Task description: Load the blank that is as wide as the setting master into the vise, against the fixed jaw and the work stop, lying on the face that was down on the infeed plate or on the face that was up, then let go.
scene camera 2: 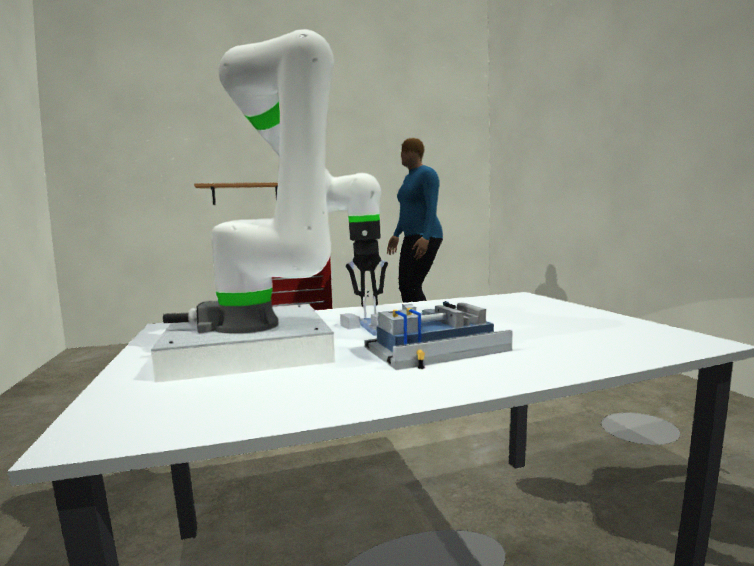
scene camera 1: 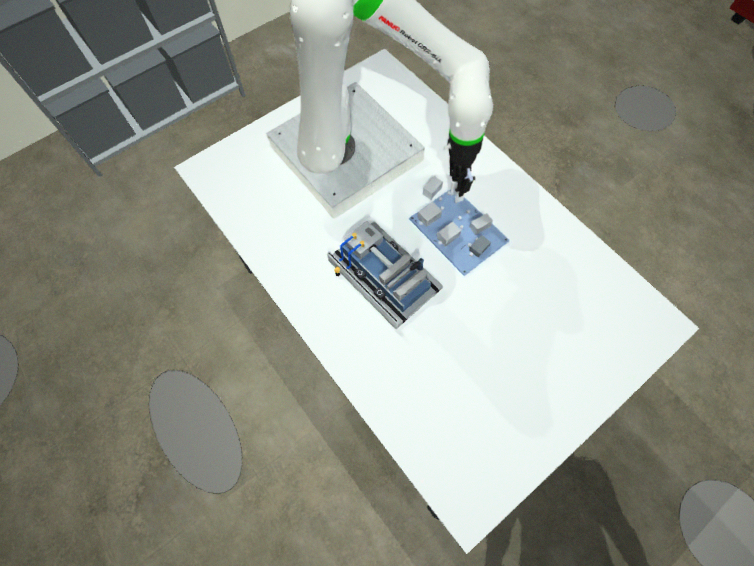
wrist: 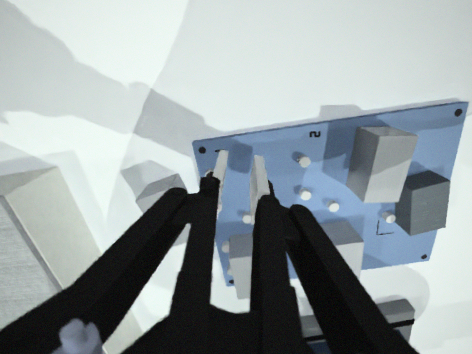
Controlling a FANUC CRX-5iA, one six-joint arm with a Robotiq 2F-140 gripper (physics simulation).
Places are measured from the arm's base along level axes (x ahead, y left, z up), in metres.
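Pixels of known places: gripper, between the fingertips: [scene camera 2: 370,316] [scene camera 1: 456,197] [wrist: 239,166]; arm's base, origin of its link: [scene camera 2: 247,326].
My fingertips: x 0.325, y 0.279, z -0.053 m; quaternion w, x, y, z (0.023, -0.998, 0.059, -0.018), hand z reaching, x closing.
Note:
Ahead of a thing's pixels: the offset from my fingertips to its middle.
My gripper [scene camera 1: 456,196] [scene camera 2: 369,313] [wrist: 239,166] is empty, its fingers a narrow gap apart above the infeed plate's corner marked 1. The blue infeed plate {0.098 m ahead, 0.052 m right, 0.014 m down} [scene camera 1: 462,260] [wrist: 280,145] carries light grey blanks: one {0.124 m ahead, 0.009 m left, 0.008 m up} [scene camera 1: 481,222] [wrist: 380,165] beside a darker block {0.185 m ahead, 0.034 m right, 0.003 m up} [scene camera 1: 479,246] [wrist: 422,205], perhaps the setting master; another {0.108 m ahead, 0.097 m right, 0.008 m up} [scene camera 1: 448,232] [wrist: 347,245]; and a third {0.019 m ahead, 0.113 m right, 0.008 m up} [scene camera 1: 429,213] [wrist: 241,265], partly behind a finger. A further grey block {0.067 m back, 0.050 m right, 0.000 m up} [scene camera 1: 432,186] [scene camera 2: 349,320] [wrist: 160,185] lies off the plate, on the table. The vise {0.123 m ahead, 0.329 m right, 0.032 m up} [scene camera 1: 415,298] [scene camera 2: 438,333] has no blank visible between its jaws; the work stop {0.178 m ahead, 0.261 m right, 0.072 m up} [scene camera 1: 417,264] stands beside them.
The robot's base slab [scene camera 1: 380,146] [scene camera 2: 255,359] [wrist: 30,260] stands near the loose block. Blue hoses [scene camera 1: 348,252] [scene camera 2: 405,325] rise at the vise's cylinder end. A person [scene camera 2: 417,207] stands behind the table. A shelf rack [scene camera 1: 140,130] stands beyond the table.

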